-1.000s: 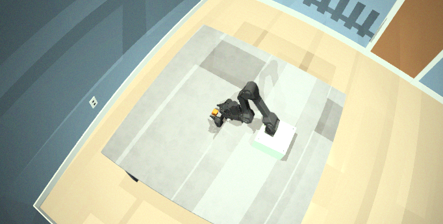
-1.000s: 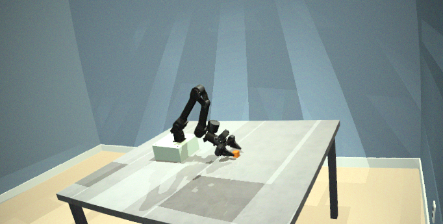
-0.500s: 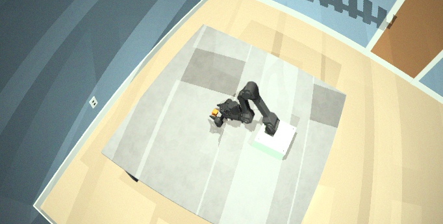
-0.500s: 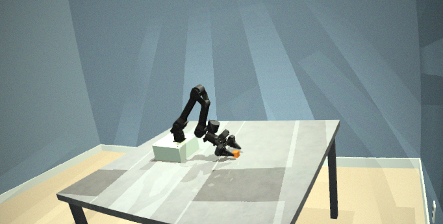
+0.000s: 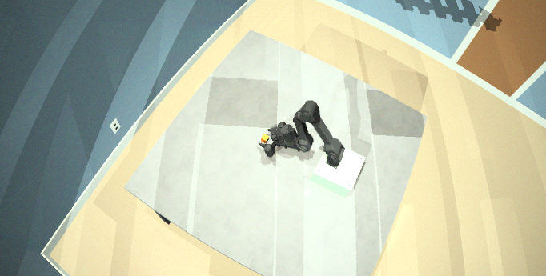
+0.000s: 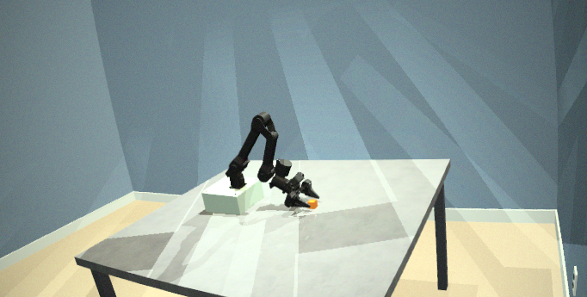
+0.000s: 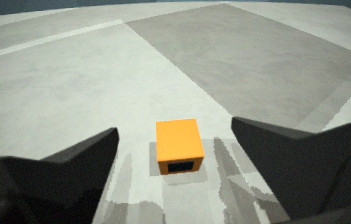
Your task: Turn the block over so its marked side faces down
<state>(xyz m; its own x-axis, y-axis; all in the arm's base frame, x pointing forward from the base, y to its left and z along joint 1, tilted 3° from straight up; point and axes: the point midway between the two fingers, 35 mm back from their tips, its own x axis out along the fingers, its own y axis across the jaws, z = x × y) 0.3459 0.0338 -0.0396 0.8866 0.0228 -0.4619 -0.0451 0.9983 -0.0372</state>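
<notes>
The orange block lies 2 cm behind my gripper tip and 1 cm below it.
</notes>
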